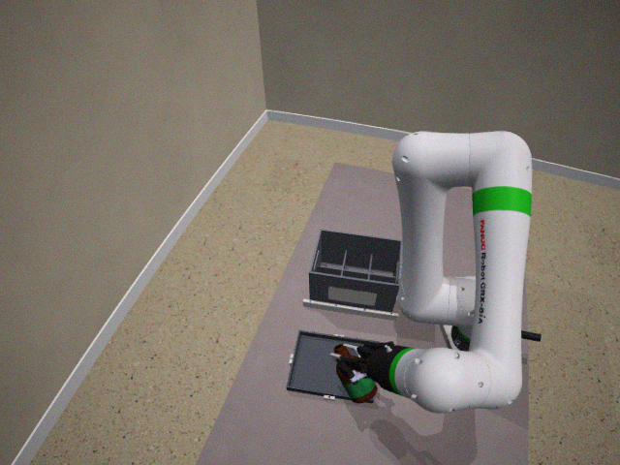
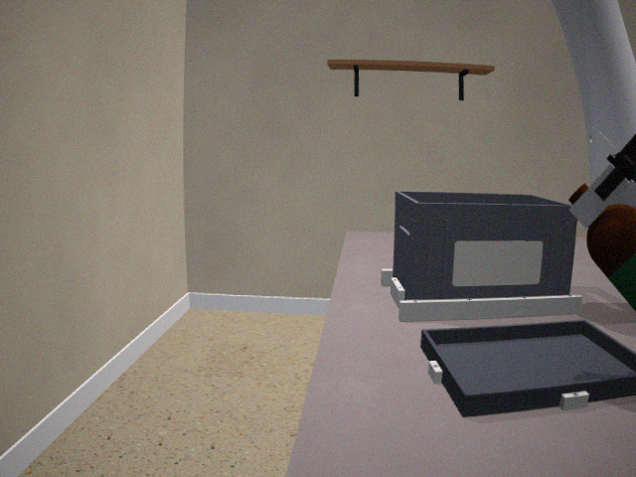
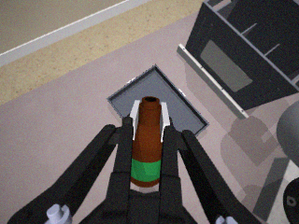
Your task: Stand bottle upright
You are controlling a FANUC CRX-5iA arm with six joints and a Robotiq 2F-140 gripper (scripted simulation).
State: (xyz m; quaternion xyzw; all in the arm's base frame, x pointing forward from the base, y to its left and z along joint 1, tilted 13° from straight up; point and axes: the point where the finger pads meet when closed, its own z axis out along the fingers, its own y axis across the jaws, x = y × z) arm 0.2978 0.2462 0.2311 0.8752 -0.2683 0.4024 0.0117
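Right now my hand is 3 cm past the bottle, 1 cm to the right of it and 5 cm above it. The rest, counted from my hand: tray: 4 cm ahead, 5 cm to the right, 20 cm below; crate: 9 cm ahead, 35 cm to the right, 13 cm below.
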